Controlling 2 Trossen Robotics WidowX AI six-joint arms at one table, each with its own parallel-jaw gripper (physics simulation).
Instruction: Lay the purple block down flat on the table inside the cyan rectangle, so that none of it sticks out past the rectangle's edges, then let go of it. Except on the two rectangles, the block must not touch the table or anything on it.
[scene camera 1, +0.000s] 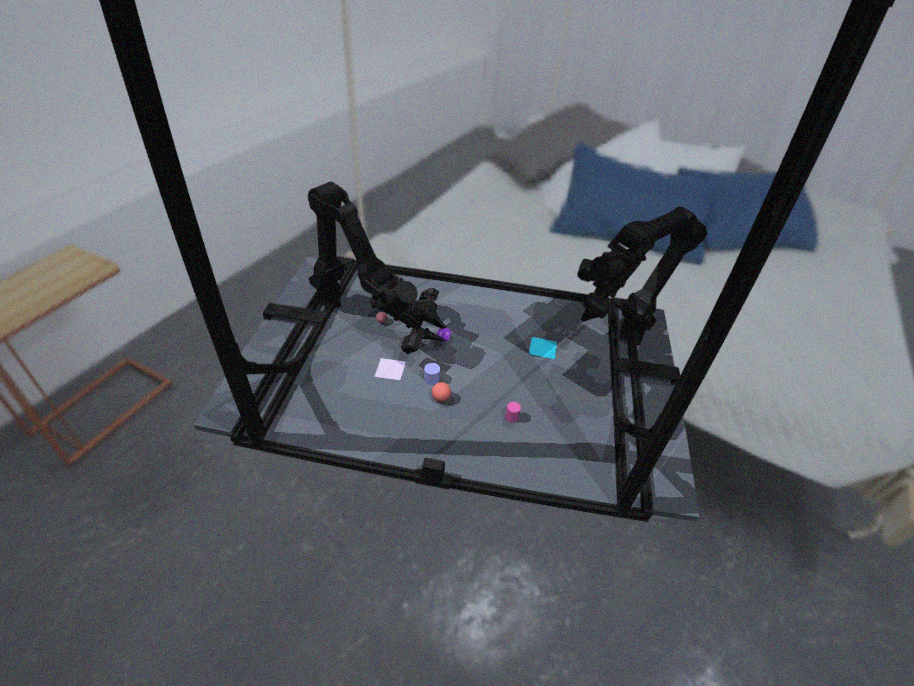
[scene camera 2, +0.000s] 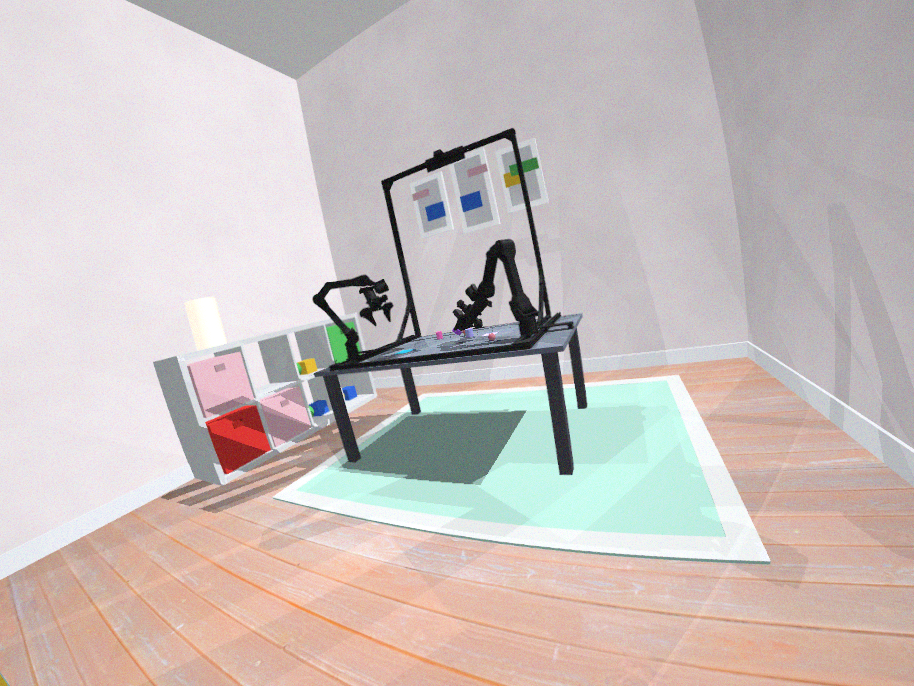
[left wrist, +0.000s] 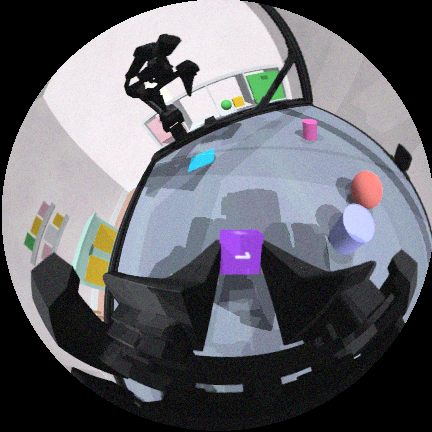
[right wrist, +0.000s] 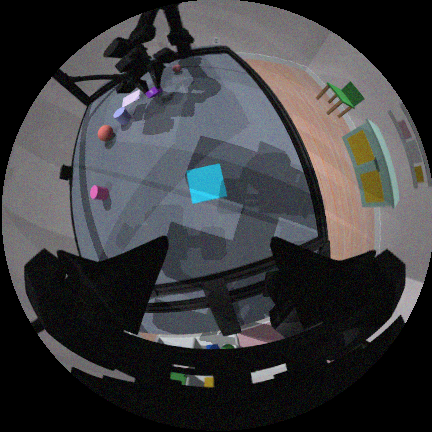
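Seen in the pictures: left gripper, fingertip midpoint: (scene camera 1: 444, 334) (scene camera 2: 456, 330) (left wrist: 239, 244) (right wrist: 152, 91); right gripper, fingertip midpoint: (scene camera 1: 587, 310) (scene camera 2: 383, 323) (left wrist: 176, 103) (right wrist: 220, 241); left arm's base, origin of the base link: (scene camera 1: 328, 297) (scene camera 2: 529, 333) (right wrist: 184, 52); right arm's base, origin of the base link: (scene camera 1: 631, 335) (scene camera 2: 354, 357) (left wrist: 182, 137) (right wrist: 276, 282).
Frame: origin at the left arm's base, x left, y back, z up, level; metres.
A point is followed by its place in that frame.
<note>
The purple block (scene camera 1: 444, 334) {x -0.316, y -0.266, z 0.048 m} (scene camera 2: 457, 332) {x -0.284, y -0.268, z 0.032 m} (left wrist: 241, 253) {x -0.304, y -0.262, z 0.043 m} (right wrist: 153, 92) {x -0.311, y -0.283, z 0.042 m} is between the fingertips of my left gripper (scene camera 1: 441, 333) {x -0.308, y -0.271, z 0.038 m} (left wrist: 239, 244) {x -0.308, y -0.271, z 0.038 m}, which is shut on it and leans forward at a slant. The block appears a little above the table; the exact gap is hard to tell. The cyan rectangle (scene camera 1: 542, 347) {x -0.388, y -0.545, z -0.018 m} (scene camera 2: 403, 351) {x -0.398, y -0.552, z -0.017 m} (left wrist: 202, 160) {x -0.387, y -0.532, z -0.018 m} (right wrist: 206, 183) {x -0.390, y -0.549, z -0.018 m} lies well to the right of the block in scene camera 1. My right gripper (scene camera 2: 380, 320) {x -0.438, y -0.625, z 0.141 m} (right wrist: 220, 241) {x -0.438, y -0.625, z 0.141 m} is open and empty, raised above the table near its own arm's base. The pale lilac rectangle (scene camera 1: 389, 369) {x -0.336, y -0.103, z -0.018 m} (right wrist: 131, 98) {x -0.336, y -0.118, z -0.018 m} lies left of the block in scene camera 1.
A periwinkle cylinder (scene camera 1: 431, 374) {x -0.422, y -0.193, z 0.020 m} (left wrist: 351, 230) {x -0.389, y -0.205, z 0.022 m} (right wrist: 122, 116) {x -0.406, y -0.221, z 0.009 m} stands close to the left gripper, beside an orange-red ball (scene camera 1: 441, 392) {x -0.492, y -0.196, z 0.024 m} (left wrist: 366, 189) {x -0.456, y -0.205, z 0.021 m} (right wrist: 105, 133) {x -0.474, y -0.225, z 0.015 m}. A pink cylinder (scene camera 1: 513, 412) {x -0.606, y -0.342, z 0.021 m} (left wrist: 310, 130) {x -0.577, y -0.342, z 0.005 m} (right wrist: 99, 192) {x -0.582, y -0.364, z 0.013 m} stands farther off. A small red ball (scene camera 1: 380, 317) {x -0.149, y -0.128, z 0.008 m} (right wrist: 176, 68) {x -0.147, y -0.148, z 0.002 m} lies near the left arm.
</note>
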